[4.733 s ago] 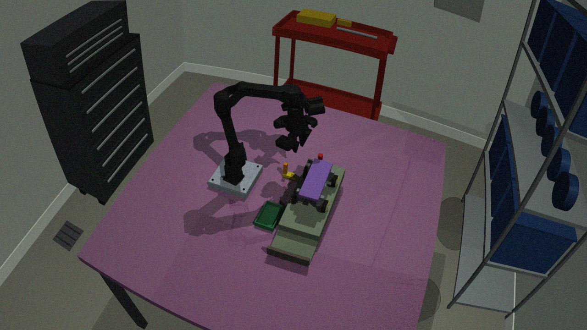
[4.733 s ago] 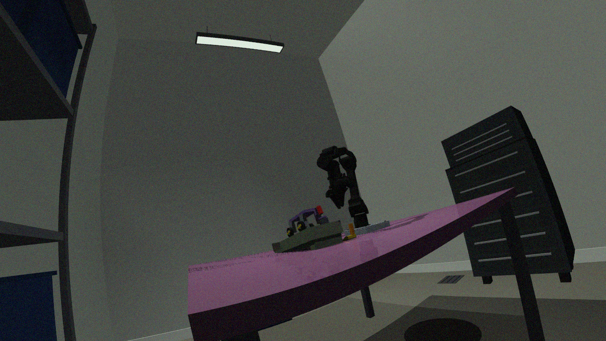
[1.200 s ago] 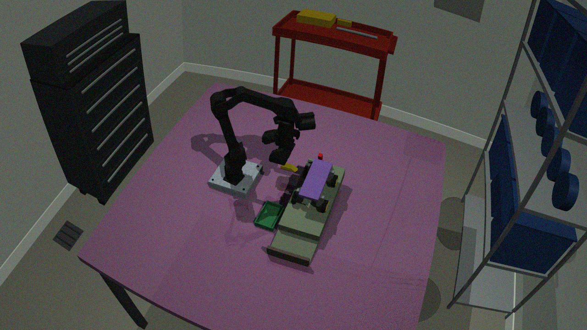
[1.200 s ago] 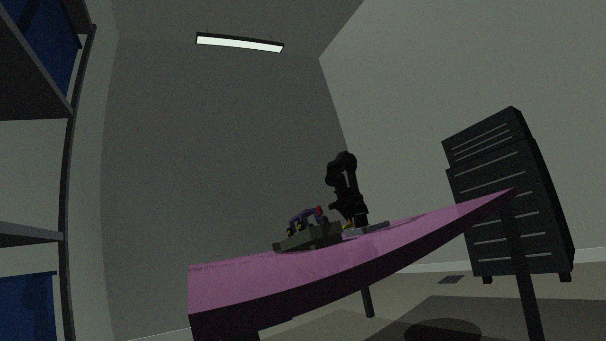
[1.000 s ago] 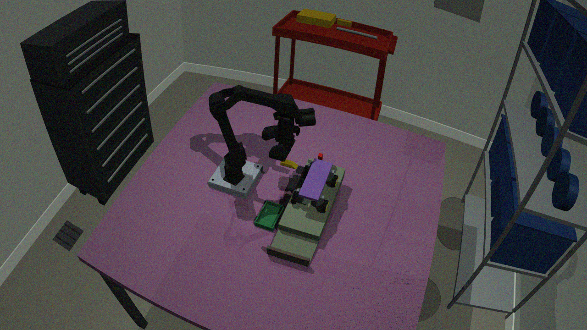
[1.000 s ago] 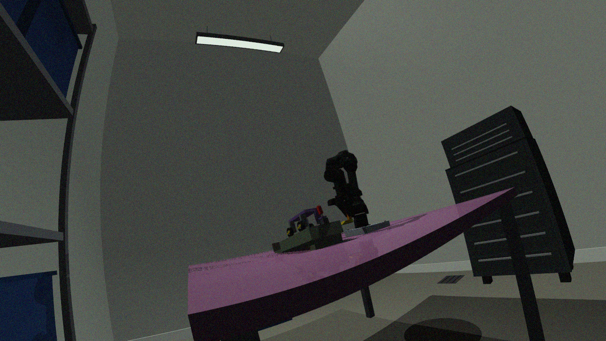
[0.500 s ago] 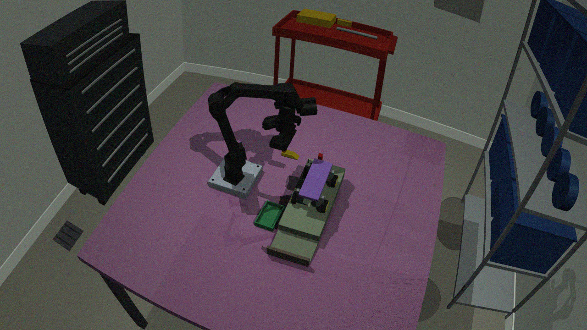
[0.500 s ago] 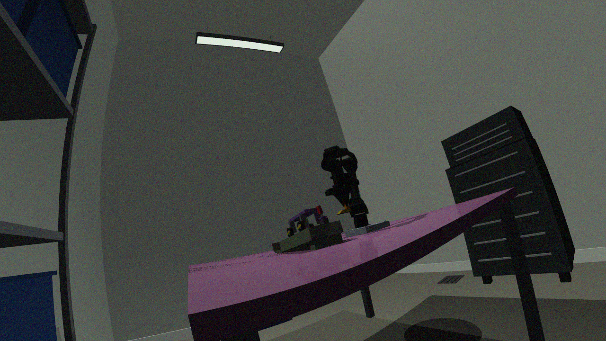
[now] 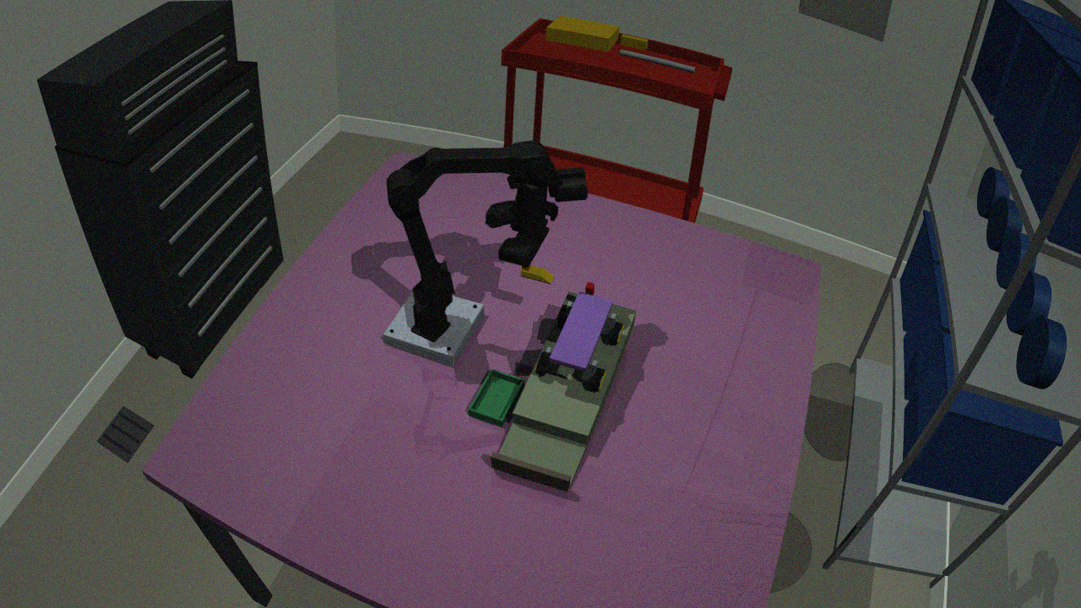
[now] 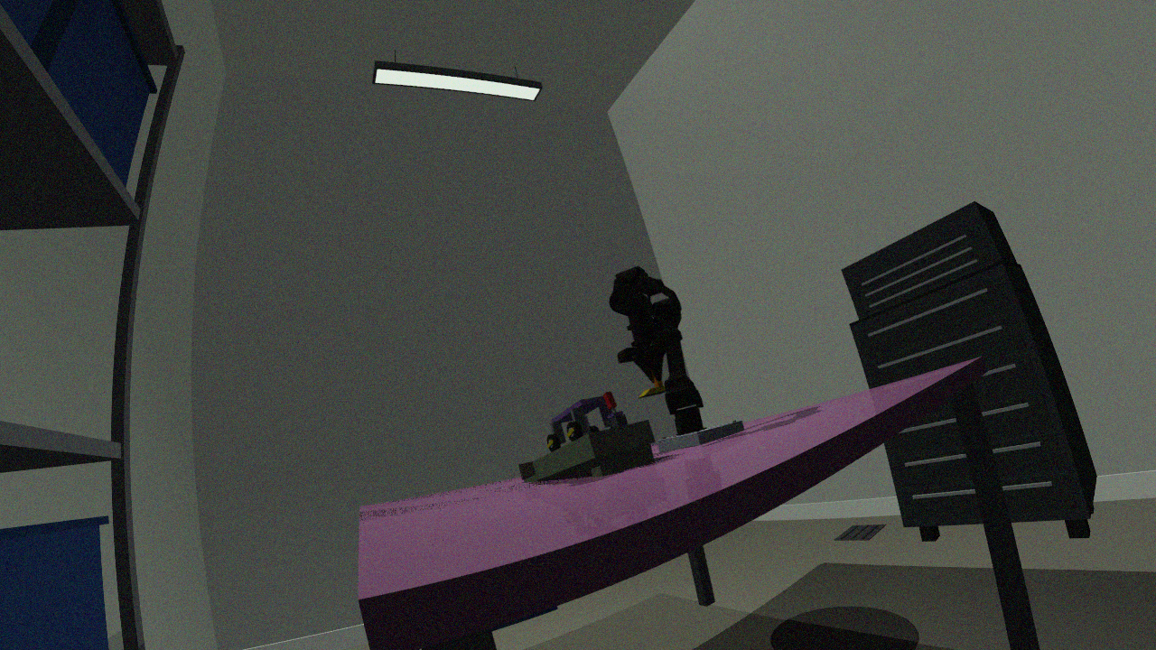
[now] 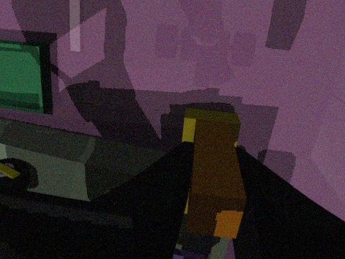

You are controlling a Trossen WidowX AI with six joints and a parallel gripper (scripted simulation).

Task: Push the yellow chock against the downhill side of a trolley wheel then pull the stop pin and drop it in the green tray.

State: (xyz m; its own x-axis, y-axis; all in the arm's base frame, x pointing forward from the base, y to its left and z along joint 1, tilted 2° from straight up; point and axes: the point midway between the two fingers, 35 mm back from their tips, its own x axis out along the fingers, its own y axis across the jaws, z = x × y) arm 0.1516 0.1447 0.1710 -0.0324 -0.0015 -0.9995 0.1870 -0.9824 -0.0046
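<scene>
Now: gripper tip 20 mm short of the yellow chock and 10 mm above it. Round my gripper tip: trolley (170 mm ahead, 80 mm to the right, 60 mm below); red-headed stop pin (130 mm ahead, 40 mm below, 20 mm to the left); olive ramp (170 mm ahead, 120 mm below, 90 mm to the right).
</scene>
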